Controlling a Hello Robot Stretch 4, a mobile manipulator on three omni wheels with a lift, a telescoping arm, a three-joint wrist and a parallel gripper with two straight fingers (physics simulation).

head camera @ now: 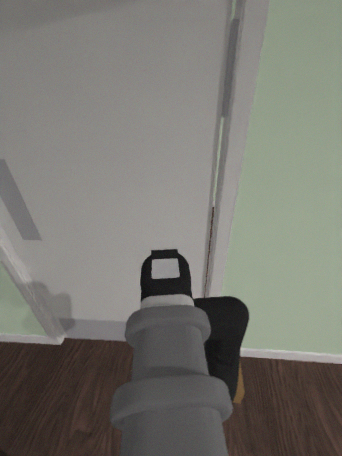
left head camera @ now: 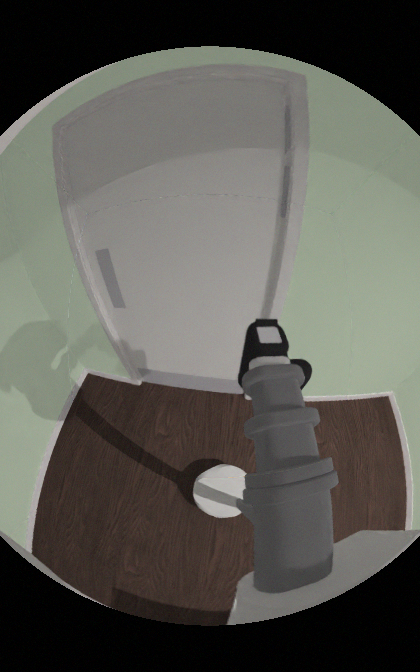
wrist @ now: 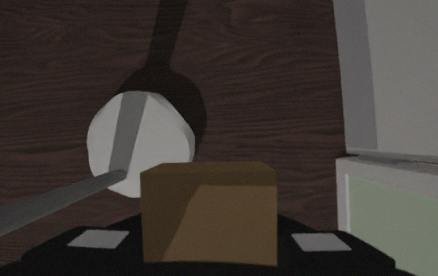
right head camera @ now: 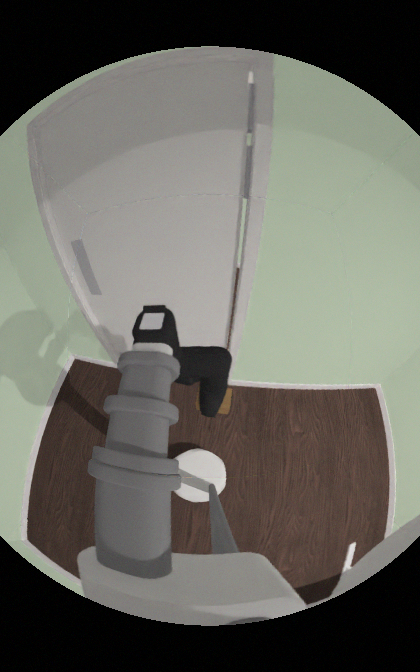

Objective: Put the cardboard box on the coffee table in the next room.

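The brown cardboard box (wrist: 215,225) is between the fingers at the bottom of the wrist view. Parts of the box also show in the head view (head camera: 239,390) and right head view (right head camera: 226,401), behind the black gripper. My gripper (wrist: 212,227) is shut on the box and holds it above the dark wood floor. The fingertips are largely hidden by the box and the wrist. The coffee table does not show.
A large grey door (head camera: 125,150) (left head camera: 190,260) (right head camera: 165,210) (wrist: 405,65) stands in front of my arm. A narrow gap (right head camera: 242,235) along its right side shows green and brown beyond. Green wall (head camera: 295,200) lies right. A round white disc (left head camera: 215,475) (right head camera: 207,462) (wrist: 165,135) is below the arm.
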